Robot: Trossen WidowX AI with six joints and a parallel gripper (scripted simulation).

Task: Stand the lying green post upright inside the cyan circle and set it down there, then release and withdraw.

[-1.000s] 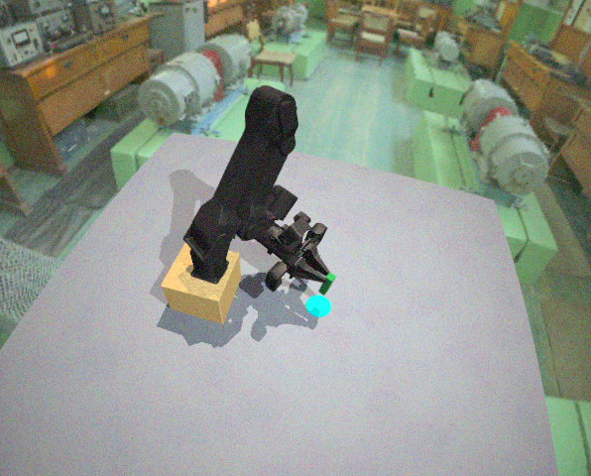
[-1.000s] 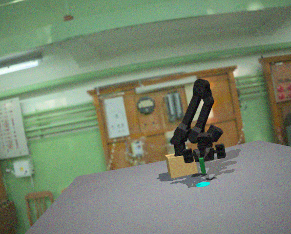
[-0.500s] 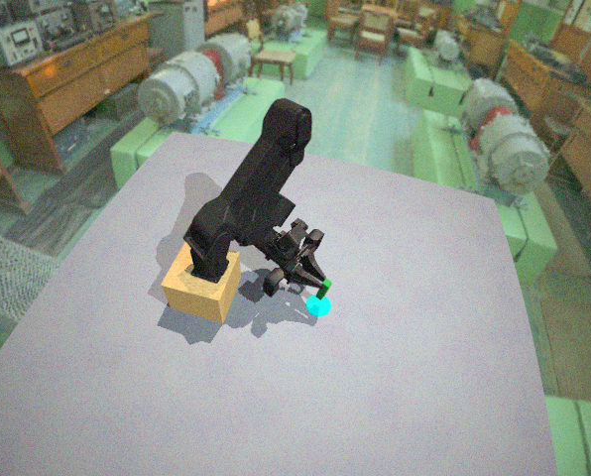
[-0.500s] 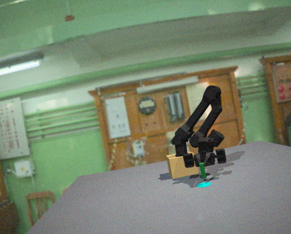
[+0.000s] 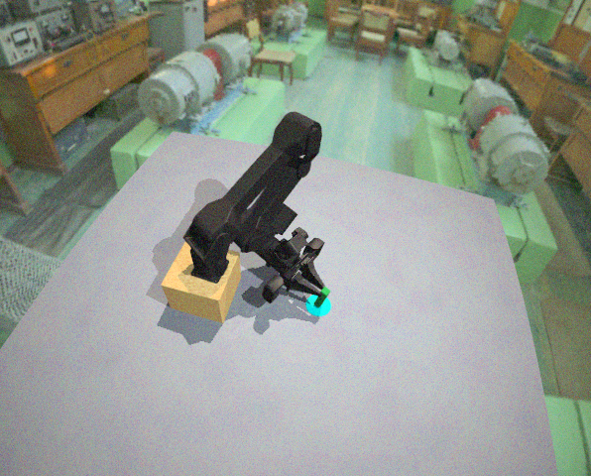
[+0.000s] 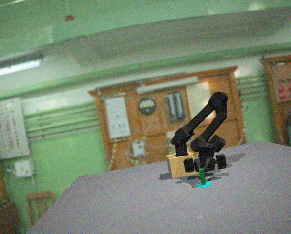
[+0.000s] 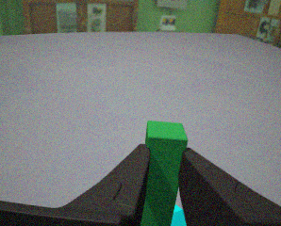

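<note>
The cyan circle is 60 mm below my gripper tip. Also, from my gripper tip: green post: 20 mm below.
</note>
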